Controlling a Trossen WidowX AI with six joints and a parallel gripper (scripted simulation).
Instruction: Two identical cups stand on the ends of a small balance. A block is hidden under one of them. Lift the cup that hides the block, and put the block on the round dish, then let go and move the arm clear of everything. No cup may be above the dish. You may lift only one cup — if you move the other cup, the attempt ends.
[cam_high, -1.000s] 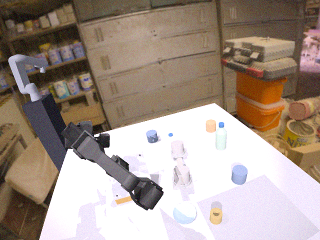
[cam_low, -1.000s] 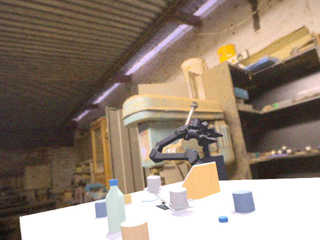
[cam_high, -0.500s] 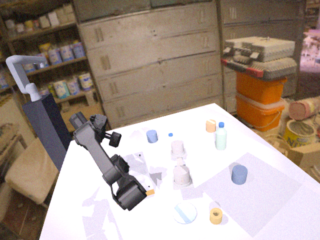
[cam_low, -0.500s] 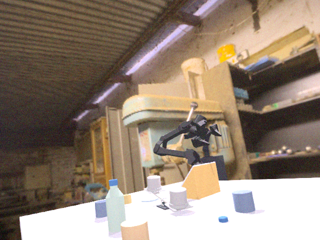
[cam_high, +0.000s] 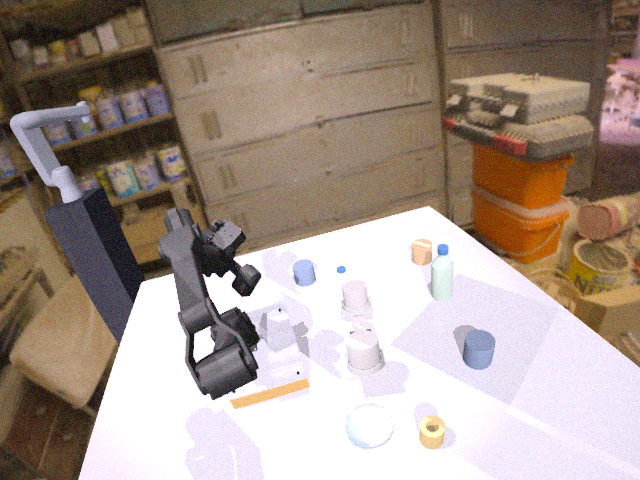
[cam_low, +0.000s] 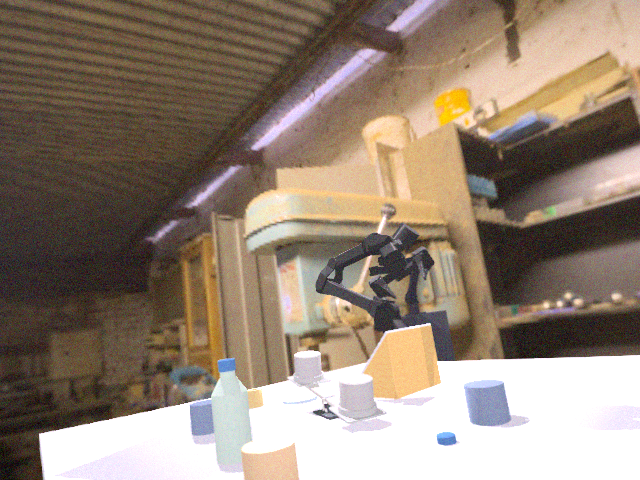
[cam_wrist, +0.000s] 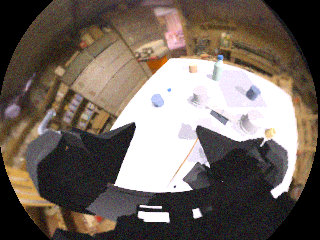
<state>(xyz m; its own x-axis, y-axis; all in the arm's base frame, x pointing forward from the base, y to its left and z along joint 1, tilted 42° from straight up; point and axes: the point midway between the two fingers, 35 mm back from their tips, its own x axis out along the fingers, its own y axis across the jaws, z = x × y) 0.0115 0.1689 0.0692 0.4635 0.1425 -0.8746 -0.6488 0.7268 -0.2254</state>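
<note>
The pale green block lies 250 mm ahead of my gripper tip, 60 mm to the left of it and 230 mm below it. The rest, counted from my gripper tip: round pale blue dish 200 mm ahead, 320 mm to the right, 270 mm below; pale green bottle 520 mm ahead, 50 mm to the left, 160 mm below; blue cap 250 mm ahead, 280 mm to the left, 260 mm below.
</note>
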